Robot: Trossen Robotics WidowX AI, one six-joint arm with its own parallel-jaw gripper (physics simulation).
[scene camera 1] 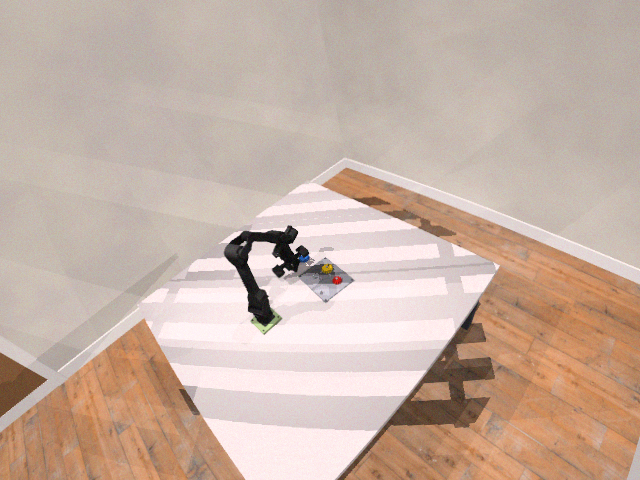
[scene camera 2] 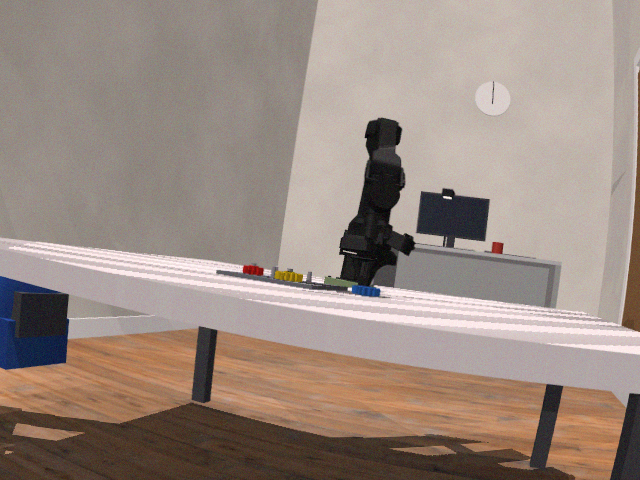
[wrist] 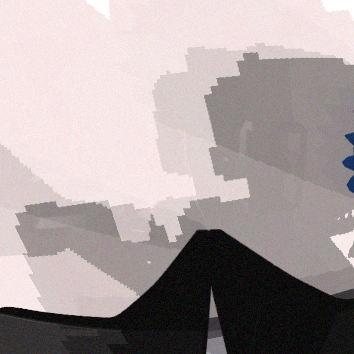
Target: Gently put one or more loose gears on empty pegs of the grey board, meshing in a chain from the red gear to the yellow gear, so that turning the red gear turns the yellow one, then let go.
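Places are measured from the arm's base along level axes (x ahead, y right, z down), in centimetres.
Pixels of known places: gripper, fingertip midpoint: (scene camera 1: 296, 271) (wrist: 207, 240); arm's base at its link origin: (scene camera 1: 265, 318) (scene camera 2: 350, 281).
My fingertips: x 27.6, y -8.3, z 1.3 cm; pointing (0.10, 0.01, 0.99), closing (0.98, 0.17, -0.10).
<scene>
For each thing: its top centre in the pictures, then the offset to it from my fingertips.
- blue gear at its top centre: (scene camera 2: 366, 286) (scene camera 1: 303, 257) dx +8.1, dy -1.9, dz -1.7 cm
- grey board at its top centre: (scene camera 2: 284, 267) (scene camera 1: 324, 274) dx +4.3, dy +15.5, dz -3.0 cm
- red gear at its top centre: (scene camera 2: 253, 265) (scene camera 1: 336, 279) dx +5.8, dy +21.5, dz -2.5 cm
- yellow gear at its top centre: (scene camera 2: 289, 271) (scene camera 1: 326, 267) dx +8.8, dy +13.0, dz -2.5 cm
- grey peg at its top centre: (scene camera 2: 274, 266) dx +6.0, dy +17.1, dz -2.9 cm
A blue gear (scene camera 1: 304, 258) (scene camera 2: 366, 290) (wrist: 349, 162) lies loose on the table beside the grey board (scene camera 1: 330, 295) (scene camera 2: 227, 272); its teeth show at the wrist view's right edge. The red gear (scene camera 1: 337, 280) (scene camera 2: 252, 269) and the yellow gear (scene camera 1: 327, 268) (scene camera 2: 288, 275) sit apart on the board. Upright bare pegs, one a grey peg (scene camera 2: 274, 270) between the two gears, stand on it. My gripper (scene camera 1: 296, 269) (wrist: 207, 240) is shut and empty, its fingertips together, low beside the blue gear and near the board's corner. The gear is outside the fingers.
The arm's green base plate (scene camera 1: 264, 326) (scene camera 2: 338, 281) is on the white table (scene camera 1: 310, 403) (scene camera 2: 465, 335). Striped shadows cross the table top. Behind stand a grey desk (scene camera 2: 480, 279), a monitor (scene camera 2: 452, 215) and a red cup (scene camera 2: 497, 248).
</scene>
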